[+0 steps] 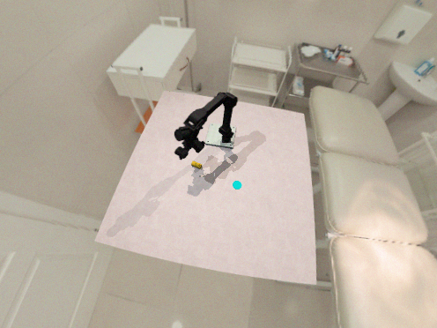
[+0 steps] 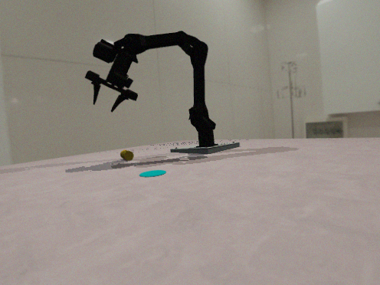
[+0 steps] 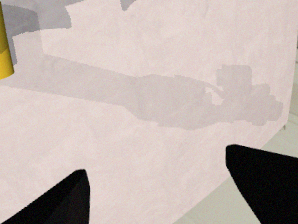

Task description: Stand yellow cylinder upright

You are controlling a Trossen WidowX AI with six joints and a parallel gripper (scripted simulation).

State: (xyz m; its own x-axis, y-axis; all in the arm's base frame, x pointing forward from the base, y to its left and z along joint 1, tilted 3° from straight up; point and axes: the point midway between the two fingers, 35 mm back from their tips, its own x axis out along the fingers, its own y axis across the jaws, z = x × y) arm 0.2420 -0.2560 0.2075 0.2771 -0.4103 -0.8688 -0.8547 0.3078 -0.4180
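Right now my gripper tip is 40 mm past the yellow tall cylinder, 60 mm to the right of it and 180 mm above it. Round my gripper tip: cyan circle: 110 mm ahead, 330 mm to the left, 190 mm below.
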